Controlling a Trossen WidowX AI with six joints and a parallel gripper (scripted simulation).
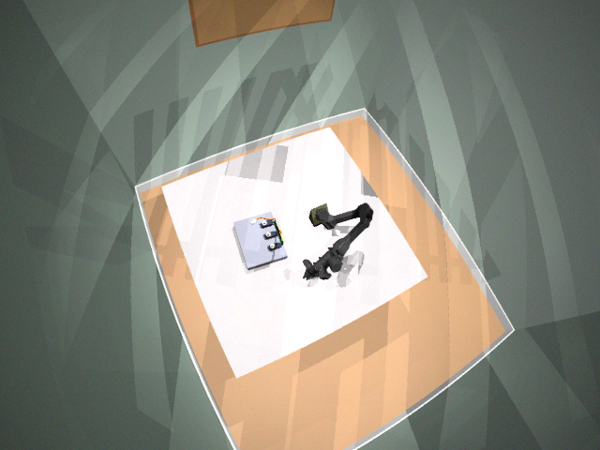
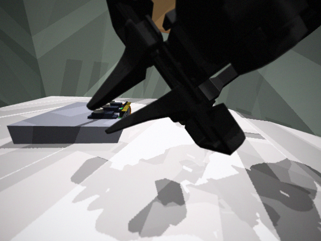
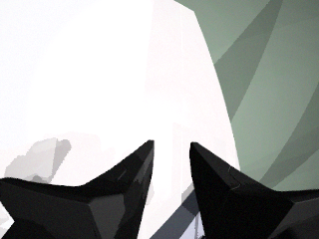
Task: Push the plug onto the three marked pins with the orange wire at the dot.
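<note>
The green band lies 2 cm ahead of my gripper tip, 28 cm to the right of it and 5 cm below it. From my gripper tip the other things lie so: dot 2 cm ahead, 28 cm to the right, 5 cm below; holder 18 cm ahead, 33 cm to the right, 10 cm below.
</note>
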